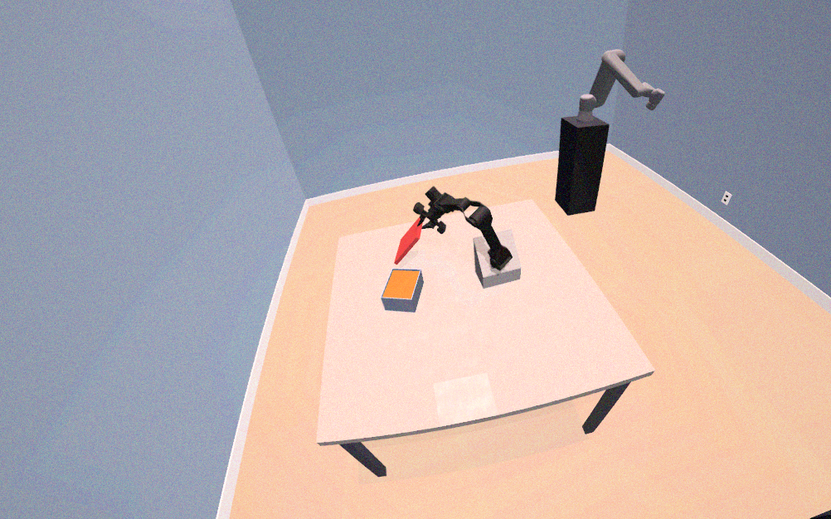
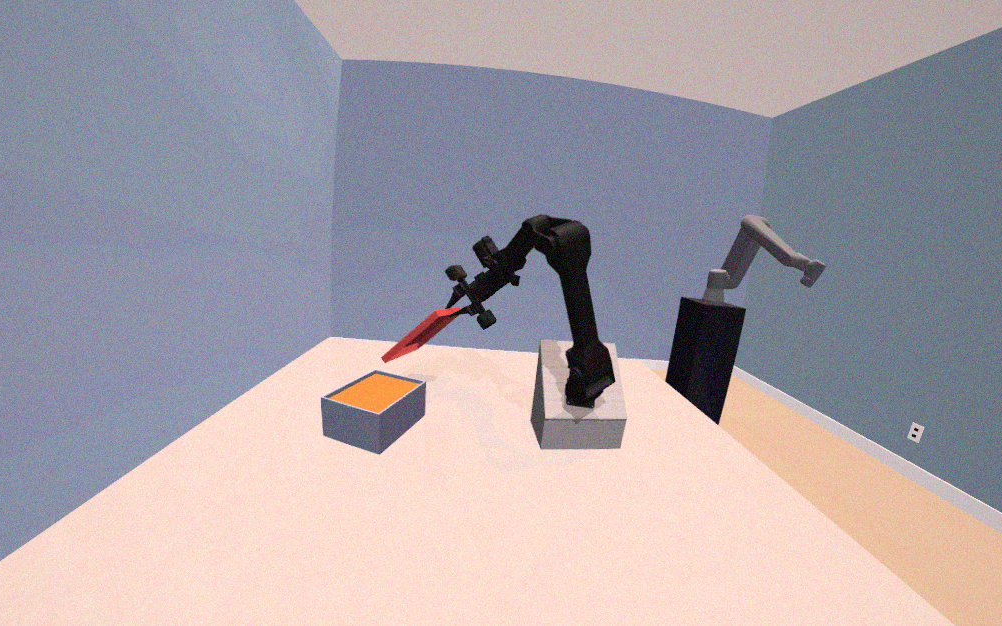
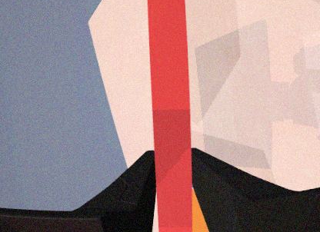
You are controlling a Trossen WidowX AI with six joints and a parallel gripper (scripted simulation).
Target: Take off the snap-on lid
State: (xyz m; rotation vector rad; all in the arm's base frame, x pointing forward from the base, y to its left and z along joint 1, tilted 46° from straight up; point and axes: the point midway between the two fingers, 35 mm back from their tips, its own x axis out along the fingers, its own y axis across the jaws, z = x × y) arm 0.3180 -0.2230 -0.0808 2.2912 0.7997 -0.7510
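Right now the red lid is 60 mm below my gripper tip and 60 mm ahead of it. From my gripper tip the other things lie so: storage box: 220 mm to the left, 190 mm below, 130 mm ahead.
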